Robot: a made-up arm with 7 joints.
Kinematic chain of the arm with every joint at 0, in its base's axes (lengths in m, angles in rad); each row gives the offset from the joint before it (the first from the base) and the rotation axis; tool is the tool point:
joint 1: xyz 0 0.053 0 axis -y
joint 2: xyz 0 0.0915 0 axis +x
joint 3: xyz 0 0 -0.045 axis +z
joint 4: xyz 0 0 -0.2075 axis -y
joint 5: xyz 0 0 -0.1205 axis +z
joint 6: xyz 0 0 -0.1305 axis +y
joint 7: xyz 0 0 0 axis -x
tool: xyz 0 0 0
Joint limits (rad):
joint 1: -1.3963..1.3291
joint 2: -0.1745..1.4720
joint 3: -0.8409..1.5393
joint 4: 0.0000..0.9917
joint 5: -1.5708..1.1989
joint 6: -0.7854..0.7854
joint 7: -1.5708..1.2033
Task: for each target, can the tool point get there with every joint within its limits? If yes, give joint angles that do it. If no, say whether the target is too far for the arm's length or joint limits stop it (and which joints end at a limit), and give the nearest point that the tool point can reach.
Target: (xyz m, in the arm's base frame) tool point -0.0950 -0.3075 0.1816
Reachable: no: joint limits stop it (at a limit: joint 1, joint 2, joint 3, joint 4) | nearest point -0.3270 -0.0774 -0.1999 | short by 0.502 m
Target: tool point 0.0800 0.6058 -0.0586
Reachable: yes | joints 0.3633 1.0552 1.2361 0.7131 0.0342 0.4852 0.0956
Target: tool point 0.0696 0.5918 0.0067
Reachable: yes | joints -0.0751 1.1708 1.2143 0.9059 -0.9650 -0.5208 0.0400
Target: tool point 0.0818 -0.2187 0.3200
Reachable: no: joint limits stop it (at a limit: joint 1, joint 2, joint 4) | nearest point 0.3809 -0.0751 0.0530 | short by 0.426 m
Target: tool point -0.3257 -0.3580 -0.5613
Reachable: no: too far | nearest point -0.2142 -0.0541 -0.3692 | short by 0.376 m
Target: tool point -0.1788 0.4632 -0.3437
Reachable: yes | joints -0.5901 0.7014 -0.1153 0.1721 -1.2483 0.0125 -0.8082
